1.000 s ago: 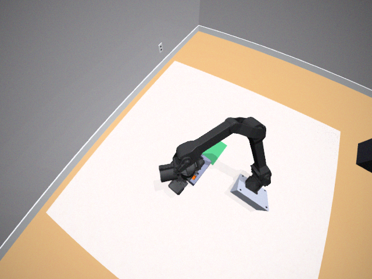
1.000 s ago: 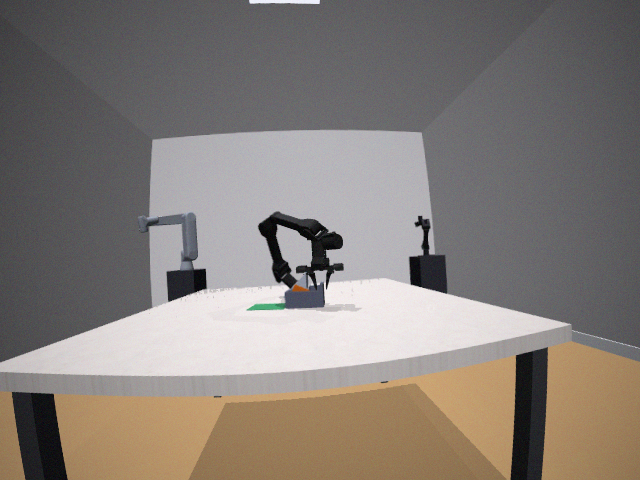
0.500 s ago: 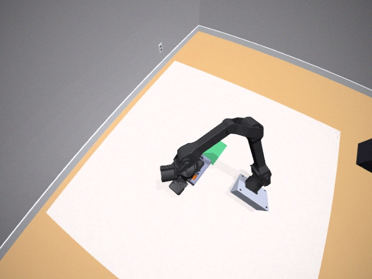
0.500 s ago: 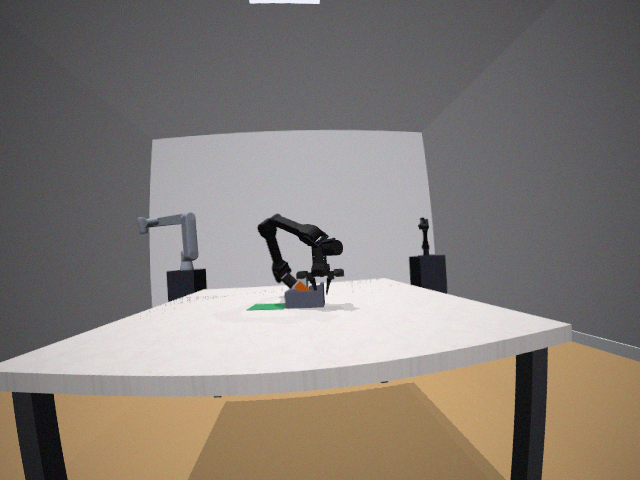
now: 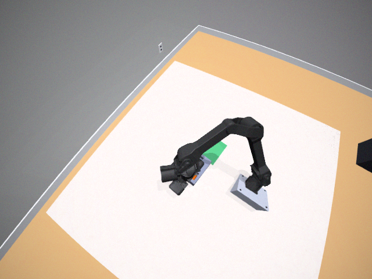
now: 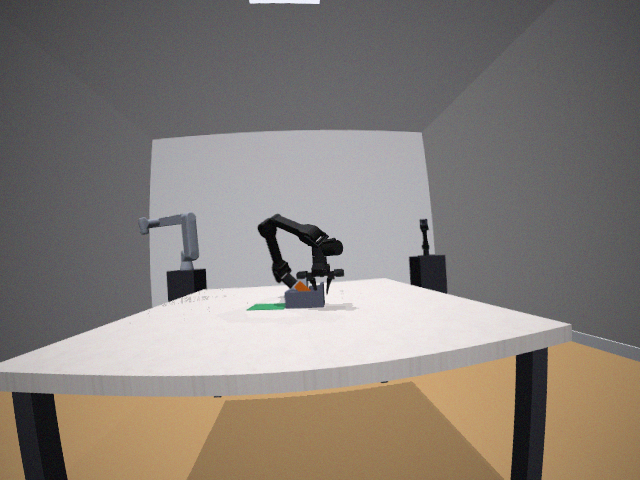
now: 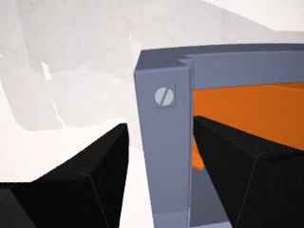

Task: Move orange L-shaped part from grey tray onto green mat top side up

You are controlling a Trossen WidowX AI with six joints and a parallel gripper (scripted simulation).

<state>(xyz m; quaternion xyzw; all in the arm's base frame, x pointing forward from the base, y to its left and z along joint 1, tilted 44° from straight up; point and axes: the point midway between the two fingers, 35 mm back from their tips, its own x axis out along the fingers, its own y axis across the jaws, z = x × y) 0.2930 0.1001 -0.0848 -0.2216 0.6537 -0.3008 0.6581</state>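
The orange L-shaped part lies 40 mm to the right of my gripper tip and 10 mm behind it. The rest, counted from my gripper tip: green mat (220 mm to the right, 50 mm below, 30 mm behind).
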